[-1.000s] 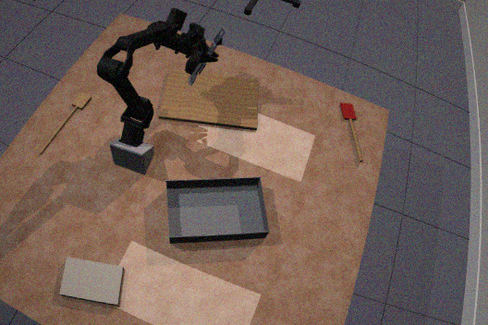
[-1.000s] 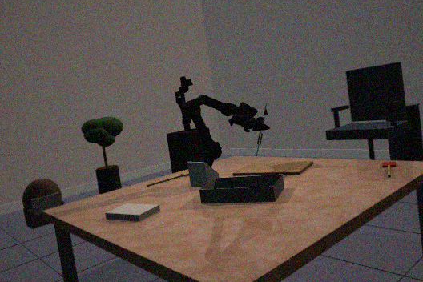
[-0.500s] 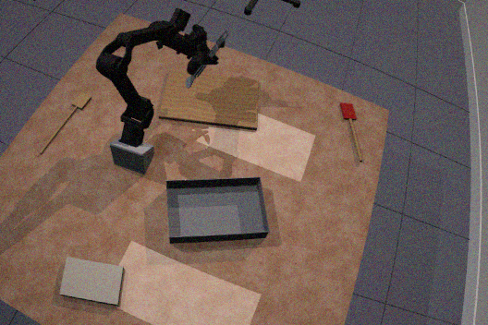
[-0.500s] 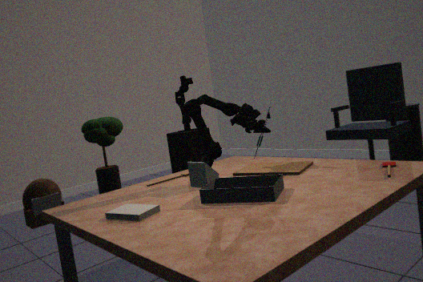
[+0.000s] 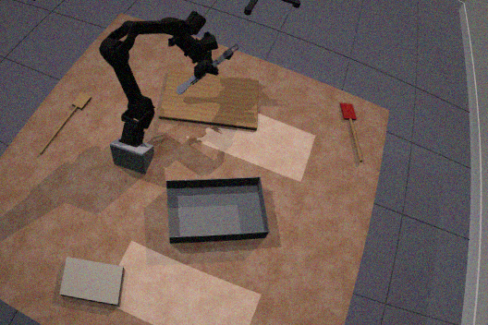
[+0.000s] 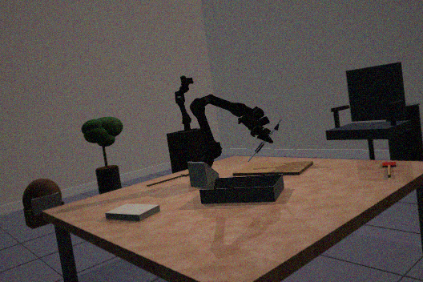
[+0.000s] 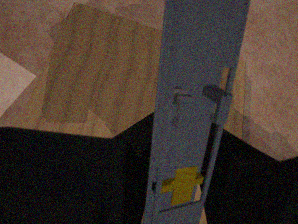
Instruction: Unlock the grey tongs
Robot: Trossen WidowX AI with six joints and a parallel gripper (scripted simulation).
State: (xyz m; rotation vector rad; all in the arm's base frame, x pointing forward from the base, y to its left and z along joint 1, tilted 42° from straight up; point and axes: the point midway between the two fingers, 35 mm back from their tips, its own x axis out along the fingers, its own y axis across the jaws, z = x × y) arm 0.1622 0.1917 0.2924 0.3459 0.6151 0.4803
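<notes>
Right now my gripper tip is 30 mm past the yellow lock piece, 20 mm below it and 10 mm to the left of it. Also, from my gripper tip: roasting tin: 450 mm to the right, 150 mm ahead, 120 mm below; then red spatula: 550 mm ahead, 140 mm below, 80 mm to the left; then wooden board: 140 mm below, 10 mm to the right, 10 mm behind.
</notes>
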